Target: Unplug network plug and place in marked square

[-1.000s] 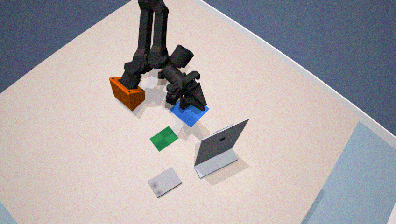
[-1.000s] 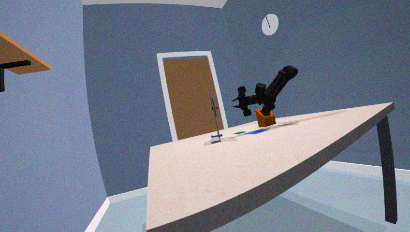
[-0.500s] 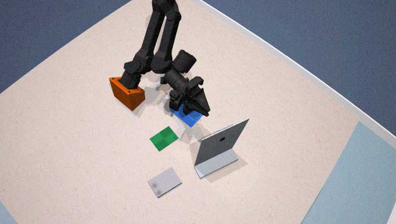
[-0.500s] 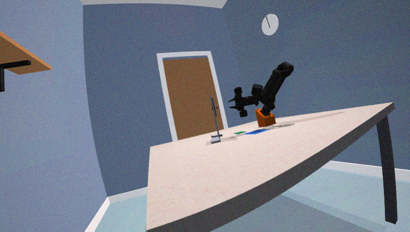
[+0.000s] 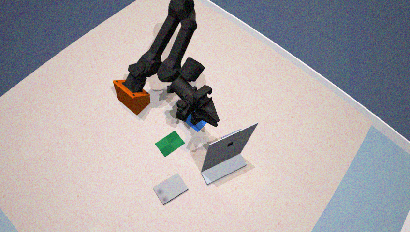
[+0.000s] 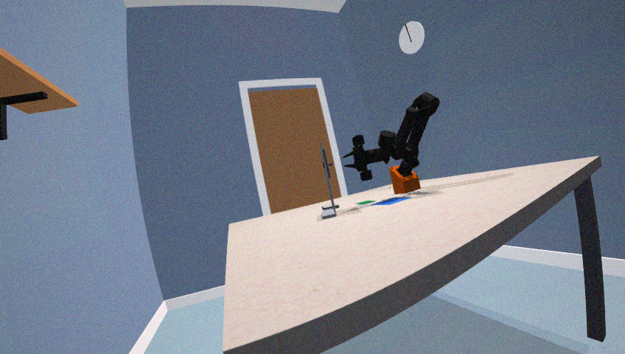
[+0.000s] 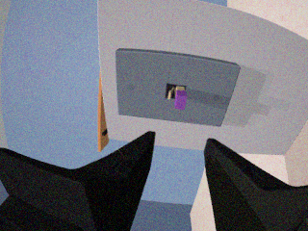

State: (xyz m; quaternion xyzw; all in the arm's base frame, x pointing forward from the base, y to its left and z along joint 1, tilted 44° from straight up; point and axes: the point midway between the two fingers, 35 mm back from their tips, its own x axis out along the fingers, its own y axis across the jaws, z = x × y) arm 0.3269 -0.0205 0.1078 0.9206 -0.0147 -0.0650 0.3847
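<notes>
The purple network plug lies 60 mm ahead of my gripper tip and 20 mm to the right of it. Round my gripper tip: blue marked square: 140 mm behind, 70 mm to the left, 200 mm below; green square: 120 mm behind, 100 mm to the right, 200 mm below; upright grey panel: 80 mm ahead, 30 mm to the right, 70 mm below.
</notes>
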